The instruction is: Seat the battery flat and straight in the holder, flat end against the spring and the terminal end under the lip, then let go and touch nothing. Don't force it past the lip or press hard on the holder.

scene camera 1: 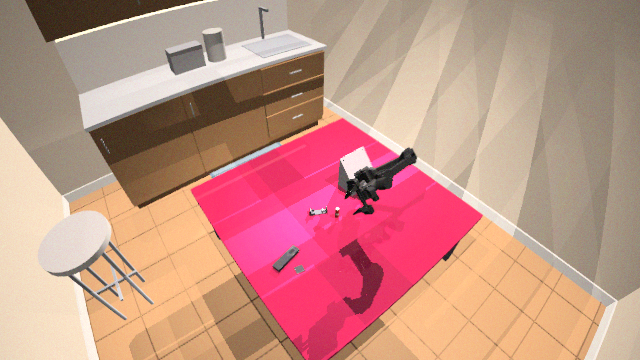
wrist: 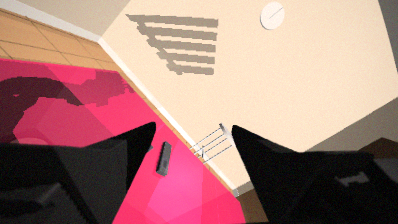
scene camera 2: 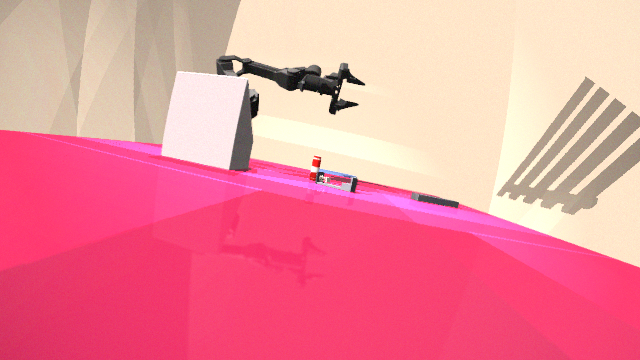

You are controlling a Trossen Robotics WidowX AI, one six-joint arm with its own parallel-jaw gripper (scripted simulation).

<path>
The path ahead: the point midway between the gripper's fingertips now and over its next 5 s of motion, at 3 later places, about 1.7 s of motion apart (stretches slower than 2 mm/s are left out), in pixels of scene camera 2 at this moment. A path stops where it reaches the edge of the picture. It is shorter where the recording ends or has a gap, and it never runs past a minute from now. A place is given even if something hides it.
My gripper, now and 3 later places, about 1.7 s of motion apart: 362, 95; 323, 157; 314, 162; 312, 159
</path>
